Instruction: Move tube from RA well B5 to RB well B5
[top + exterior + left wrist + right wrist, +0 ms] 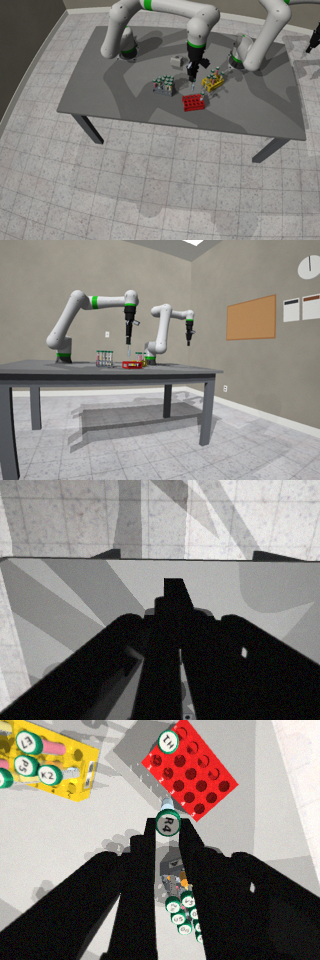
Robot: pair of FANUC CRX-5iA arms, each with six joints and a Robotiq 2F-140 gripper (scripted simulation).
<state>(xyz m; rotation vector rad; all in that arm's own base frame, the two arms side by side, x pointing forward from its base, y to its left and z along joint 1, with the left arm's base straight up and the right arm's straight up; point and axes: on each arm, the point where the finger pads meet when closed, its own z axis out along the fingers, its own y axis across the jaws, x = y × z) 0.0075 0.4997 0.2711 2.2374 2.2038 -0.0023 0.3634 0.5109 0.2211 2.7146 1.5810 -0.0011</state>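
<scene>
Right now my right hand is 1 cm short of the green-capped tube marked r4, 1 cm to the right of it and 8 cm above it. Also, from my right hand: green-capped tube marked h1 (5 cm ahead, 7 cm to the left, 15 cm below); red rack (6 cm ahead, 2 cm to the left, 19 cm below); green-capped tube marked k2 (9 cm behind, 11 cm to the left, 15 cm below).
</scene>
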